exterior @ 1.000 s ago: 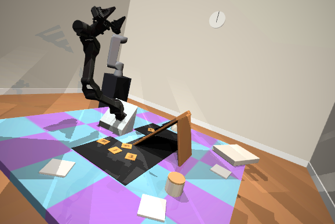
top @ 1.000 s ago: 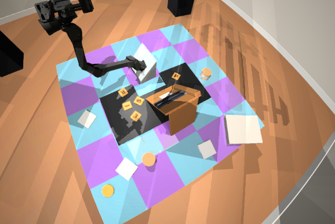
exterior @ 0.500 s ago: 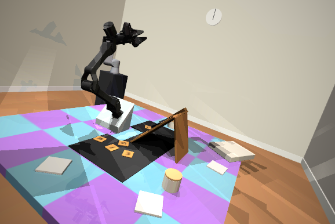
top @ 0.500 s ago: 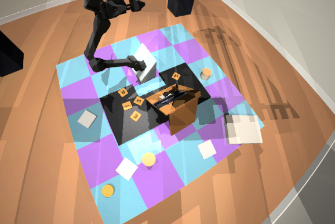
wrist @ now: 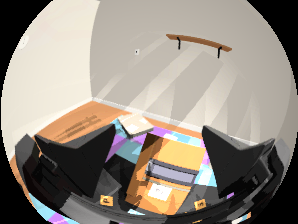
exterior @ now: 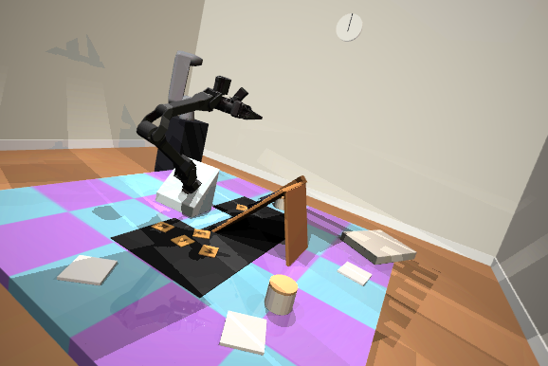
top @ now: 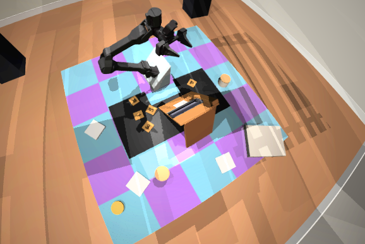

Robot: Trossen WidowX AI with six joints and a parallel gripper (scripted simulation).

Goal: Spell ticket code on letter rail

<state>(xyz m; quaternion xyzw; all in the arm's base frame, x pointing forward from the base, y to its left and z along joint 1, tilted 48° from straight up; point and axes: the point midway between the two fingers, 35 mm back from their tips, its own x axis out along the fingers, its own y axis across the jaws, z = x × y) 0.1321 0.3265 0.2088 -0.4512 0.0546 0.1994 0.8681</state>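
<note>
My gripper tip is 9 cm past the orange letter tile marked p, 16 cm to the right of it and 46 cm above it. Round my gripper tip: black mat (1 cm behind, 7 cm to the right, 46 cm below); then letter tile (1 cm behind, 29 cm to the right, 46 cm below); then white ticket (7 cm ahead, 3 cm to the right, 36 cm below).
</note>
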